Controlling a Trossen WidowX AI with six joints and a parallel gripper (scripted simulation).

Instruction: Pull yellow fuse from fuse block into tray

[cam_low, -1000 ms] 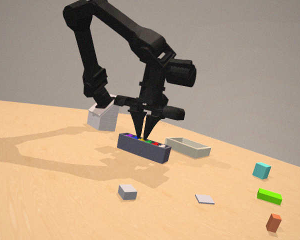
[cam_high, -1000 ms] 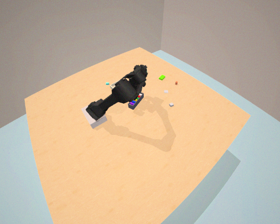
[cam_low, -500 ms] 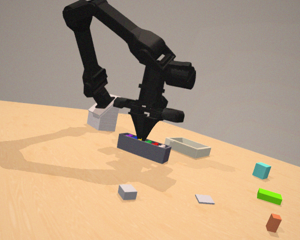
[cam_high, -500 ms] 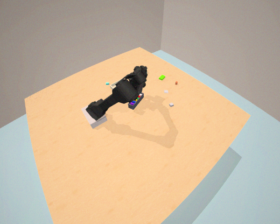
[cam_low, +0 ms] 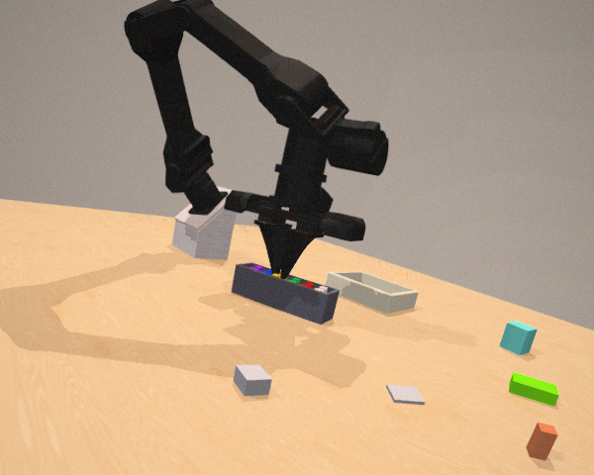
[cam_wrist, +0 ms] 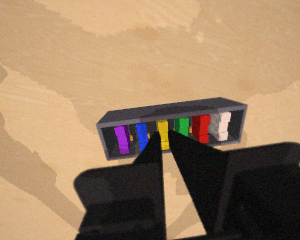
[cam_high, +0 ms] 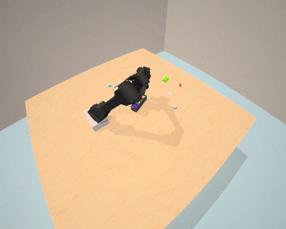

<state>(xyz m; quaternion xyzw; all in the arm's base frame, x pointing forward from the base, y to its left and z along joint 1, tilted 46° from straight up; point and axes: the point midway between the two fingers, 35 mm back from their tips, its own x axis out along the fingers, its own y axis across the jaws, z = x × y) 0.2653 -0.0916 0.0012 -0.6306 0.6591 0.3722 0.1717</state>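
Right now my gripper tip is 210 mm to the right of the beige tray, 30 mm short of it and 30 mm above it. From my gripper tip the other things lie so: yellow fuse (10 mm below); then flat grey tile (240 mm ahead, 80 mm to the right, 40 mm below); then green block (350 mm ahead, 50 mm to the left, 30 mm below).
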